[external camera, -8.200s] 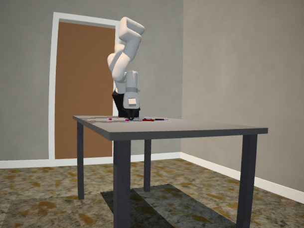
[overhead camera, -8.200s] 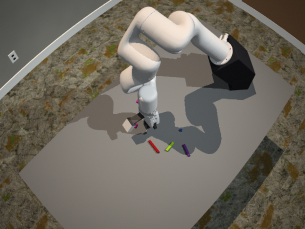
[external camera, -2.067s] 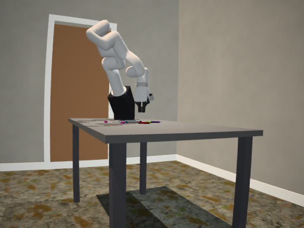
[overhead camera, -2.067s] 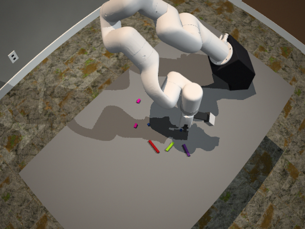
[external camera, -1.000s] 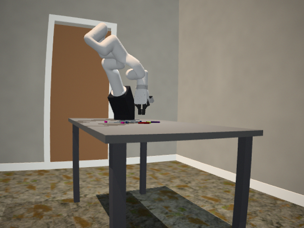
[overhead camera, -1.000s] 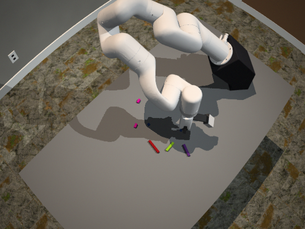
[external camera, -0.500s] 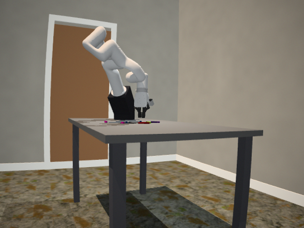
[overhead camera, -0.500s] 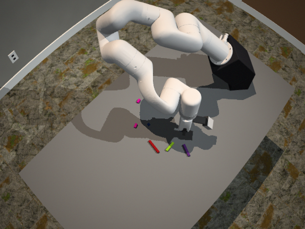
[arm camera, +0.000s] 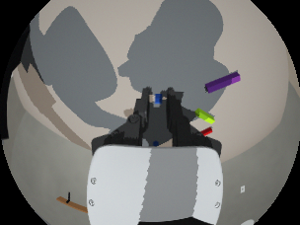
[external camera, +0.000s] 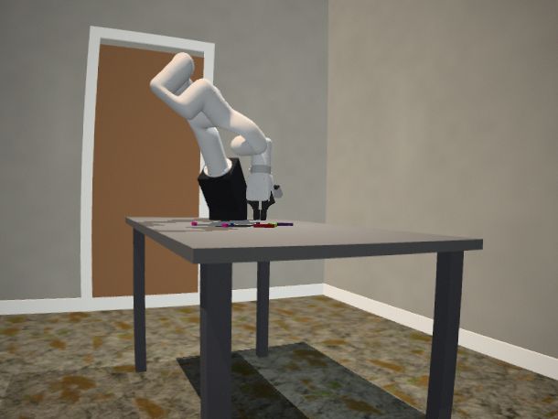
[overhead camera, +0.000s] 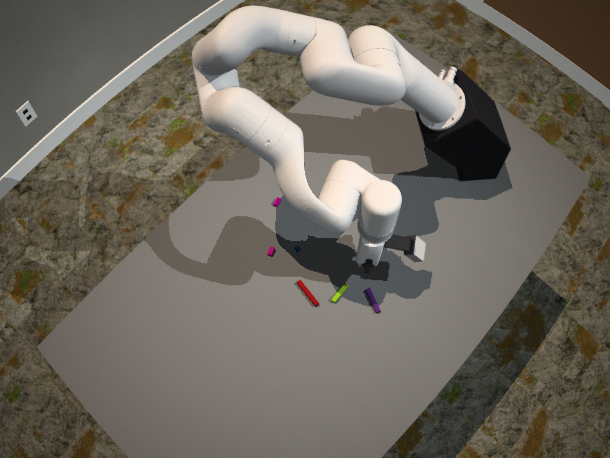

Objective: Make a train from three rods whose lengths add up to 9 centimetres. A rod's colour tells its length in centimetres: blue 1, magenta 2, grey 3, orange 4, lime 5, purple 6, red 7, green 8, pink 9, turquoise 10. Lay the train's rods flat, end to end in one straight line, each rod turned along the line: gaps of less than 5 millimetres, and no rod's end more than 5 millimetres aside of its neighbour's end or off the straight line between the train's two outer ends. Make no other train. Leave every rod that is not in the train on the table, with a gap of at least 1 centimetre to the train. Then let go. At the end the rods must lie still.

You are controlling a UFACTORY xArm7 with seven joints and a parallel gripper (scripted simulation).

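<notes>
Right now my hand is 4 cm short of the blue rod, 16 cm to the left of it and 3 cm above it. From my hand the other things lie so: lime rod: 10 cm ahead, 2 cm to the right, 3 cm below; purple rod: 8 cm ahead, 5 cm to the left, 3 cm below; red rod: 13 cm ahead, 9 cm to the right, 3 cm below.
</notes>
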